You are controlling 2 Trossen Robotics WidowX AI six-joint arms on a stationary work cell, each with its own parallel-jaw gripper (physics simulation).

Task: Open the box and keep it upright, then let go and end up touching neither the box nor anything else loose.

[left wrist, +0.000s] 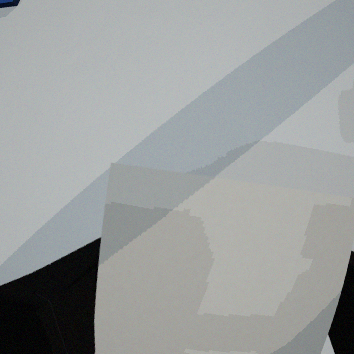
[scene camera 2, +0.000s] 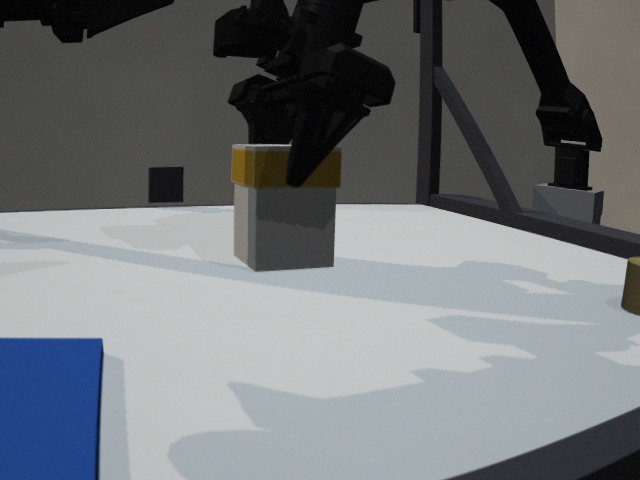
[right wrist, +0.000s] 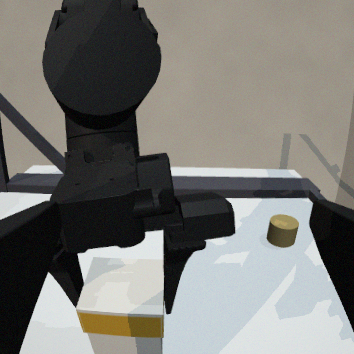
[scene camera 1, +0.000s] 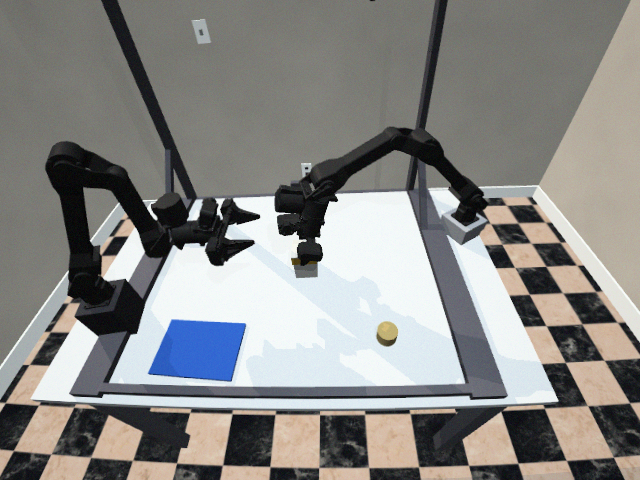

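Where they show: left gripper, fingertip midpoint: (left wrist: 216,247) (scene camera 2: 271,185) (right wrist: 126,315); right gripper, fingertip midpoint: (right wrist: 188,214) (scene camera 1: 257,228); left arm's base, origin of the base link: (scene camera 2: 570,187) (scene camera 1: 464,217); right arm's base, origin of the base link: (scene camera 1: 100,296).
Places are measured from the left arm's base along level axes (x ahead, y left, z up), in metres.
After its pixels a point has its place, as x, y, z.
The box (scene camera 1: 306,270) {0.524, -0.097, -0.023} (scene camera 2: 294,232) {0.527, -0.099, -0.028} (left wrist: 240,240) stands upright on the table, with a grey body. Its lid (scene camera 2: 245,167) {0.545, -0.135, 0.020} (right wrist: 120,324) {0.541, -0.143, 0.022}, pale on top with an orange-yellow band around the side, sits closed on the body. My left gripper (scene camera 1: 308,259) {0.520, -0.130, 0.005} (scene camera 2: 280,161) {0.520, -0.130, 0.005} (right wrist: 126,315) {0.520, -0.130, 0.005} points down from above and is shut on the lid, one finger on each side; in scene camera 1 its fingertips are hidden. My right gripper (scene camera 1: 255,228) {0.619, -0.136, 0.160} is open and empty, beside the box and above the table, apart from the box and facing it.
A blue square plate (scene camera 1: 199,350) {0.863, -0.033, -0.050} (scene camera 2: 49,408) {0.793, 0.008, -0.050} lies near the front left of scene camera 1. A short brass-coloured cylinder (scene camera 1: 387,333) {0.449, 0.178, -0.023} (scene camera 2: 631,286) {0.461, 0.154, -0.039} (right wrist: 283,231) {0.459, 0.153, -0.028} stands front right. Dark frame bars (scene camera 1: 284,391) {0.718, 0.167, -0.038} border the table.
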